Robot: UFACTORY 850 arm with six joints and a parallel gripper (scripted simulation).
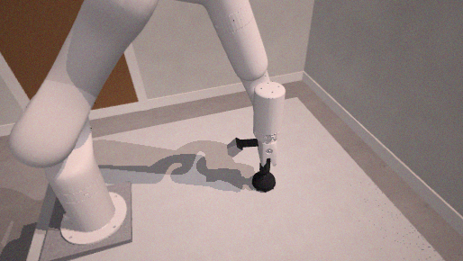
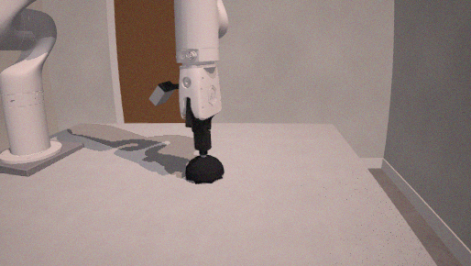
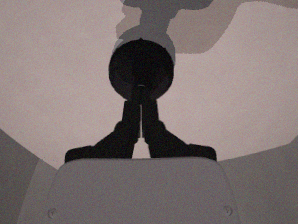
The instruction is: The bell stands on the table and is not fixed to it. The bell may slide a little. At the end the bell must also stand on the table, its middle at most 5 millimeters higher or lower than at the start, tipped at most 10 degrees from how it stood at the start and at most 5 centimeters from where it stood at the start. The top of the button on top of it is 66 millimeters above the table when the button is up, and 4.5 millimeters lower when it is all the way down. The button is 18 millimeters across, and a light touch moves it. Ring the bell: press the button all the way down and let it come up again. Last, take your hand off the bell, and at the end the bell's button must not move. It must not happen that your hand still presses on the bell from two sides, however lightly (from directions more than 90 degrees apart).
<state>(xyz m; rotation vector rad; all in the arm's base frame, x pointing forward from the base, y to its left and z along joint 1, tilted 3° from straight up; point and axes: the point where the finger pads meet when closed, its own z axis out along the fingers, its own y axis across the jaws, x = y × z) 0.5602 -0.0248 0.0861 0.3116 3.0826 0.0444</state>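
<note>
The small black button is 30 mm below my hand. From my hand the other things lie so: bell (40 mm below).
</note>
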